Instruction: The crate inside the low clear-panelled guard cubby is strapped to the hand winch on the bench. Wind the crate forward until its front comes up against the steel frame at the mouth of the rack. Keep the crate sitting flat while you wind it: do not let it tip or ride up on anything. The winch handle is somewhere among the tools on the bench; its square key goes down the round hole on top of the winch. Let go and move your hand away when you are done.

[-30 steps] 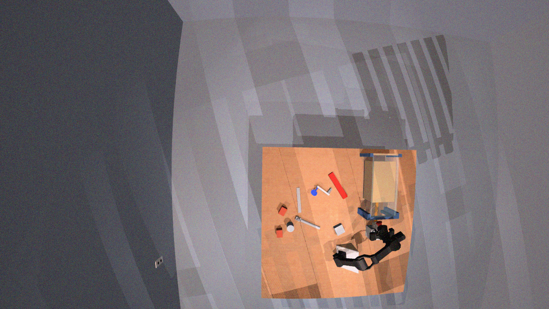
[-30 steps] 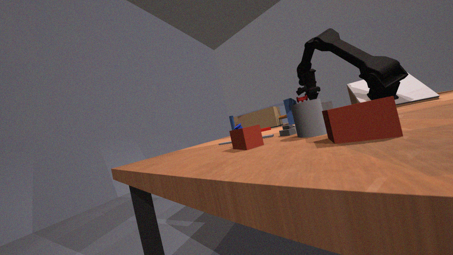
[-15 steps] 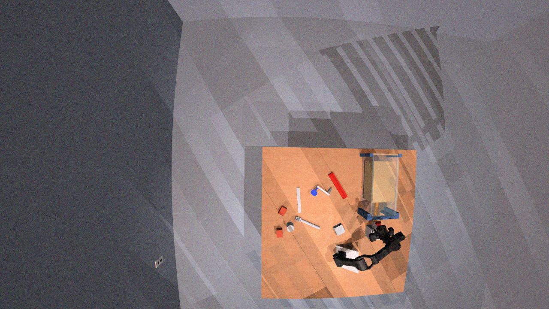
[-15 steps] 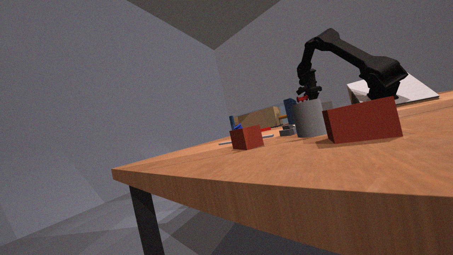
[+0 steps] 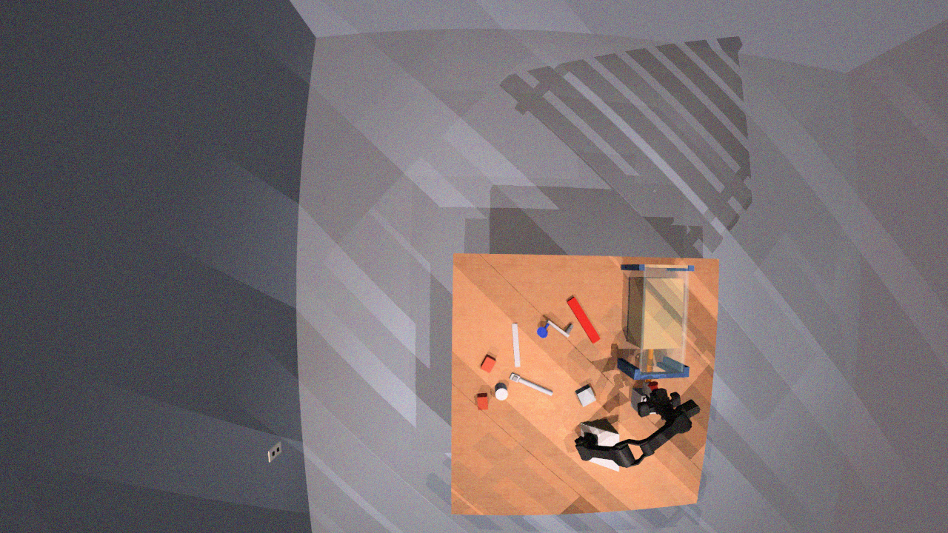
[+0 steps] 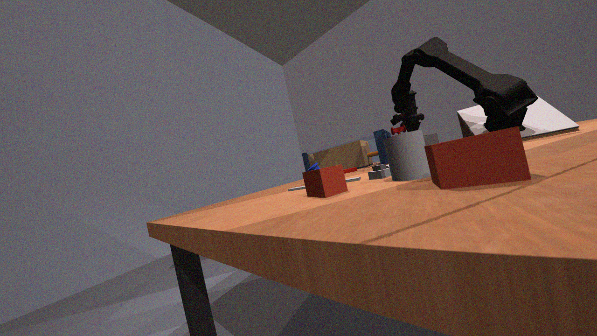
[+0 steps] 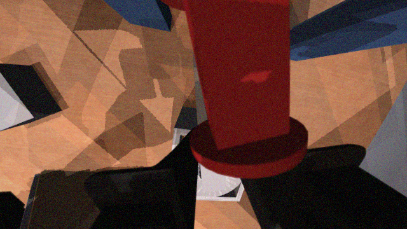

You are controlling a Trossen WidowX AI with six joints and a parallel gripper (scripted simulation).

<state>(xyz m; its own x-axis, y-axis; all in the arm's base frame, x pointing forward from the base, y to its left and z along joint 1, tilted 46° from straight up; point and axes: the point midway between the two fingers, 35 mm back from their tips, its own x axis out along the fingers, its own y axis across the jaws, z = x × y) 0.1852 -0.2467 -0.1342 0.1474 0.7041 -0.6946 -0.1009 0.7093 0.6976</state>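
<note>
Right now the red grip is 50 mm ahead of my gripper tip and 50 mm above it. Round my gripper tip: grey winch 60 mm below, 60 mm behind, 10 mm to the right; then blue steel frame 110 mm ahead, 30 mm to the right, 20 mm above; then red-knobbed crank 20 mm above, 10 mm ahead.
</note>
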